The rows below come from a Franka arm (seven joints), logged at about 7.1 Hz.
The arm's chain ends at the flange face. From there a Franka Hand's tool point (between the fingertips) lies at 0.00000 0.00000 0.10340 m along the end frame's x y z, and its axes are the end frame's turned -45 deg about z.
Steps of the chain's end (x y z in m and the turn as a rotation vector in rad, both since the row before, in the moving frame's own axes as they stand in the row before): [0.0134, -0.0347, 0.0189, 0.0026, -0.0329, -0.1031]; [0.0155, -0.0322, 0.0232, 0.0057, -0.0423, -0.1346]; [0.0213, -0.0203, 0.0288, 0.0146, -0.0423, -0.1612]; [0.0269, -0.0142, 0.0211, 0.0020, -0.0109, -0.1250]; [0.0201, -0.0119, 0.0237, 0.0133, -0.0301, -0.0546]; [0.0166, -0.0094, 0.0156, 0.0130, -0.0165, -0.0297]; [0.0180, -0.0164, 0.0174, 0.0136, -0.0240, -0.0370]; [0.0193, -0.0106, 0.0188, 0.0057, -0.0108, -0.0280]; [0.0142, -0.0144, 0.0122, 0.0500, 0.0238, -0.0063]
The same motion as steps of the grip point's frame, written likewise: [0.0317, -0.0175, 0.0188, 0.0251, -0.0214, -0.1031]; [0.0308, -0.0151, 0.0231, 0.0339, -0.0259, -0.1346]; [0.0271, -0.0033, 0.0287, 0.0402, -0.0196, -0.1612]; [0.0284, 0.0081, 0.0211, 0.0091, -0.0063, -0.1250]; [0.0213, 0.0027, 0.0236, 0.0307, -0.0119, -0.0546]; [0.0181, 0.0029, 0.0156, 0.0209, -0.0025, -0.0297]; [0.0235, -0.0016, 0.0174, 0.0266, -0.0074, -0.0370]; [0.0208, 0.0050, 0.0188, 0.0117, -0.0036, -0.0280]; [0.0256, -0.0021, 0.0120, 0.0185, 0.0522, -0.0063]
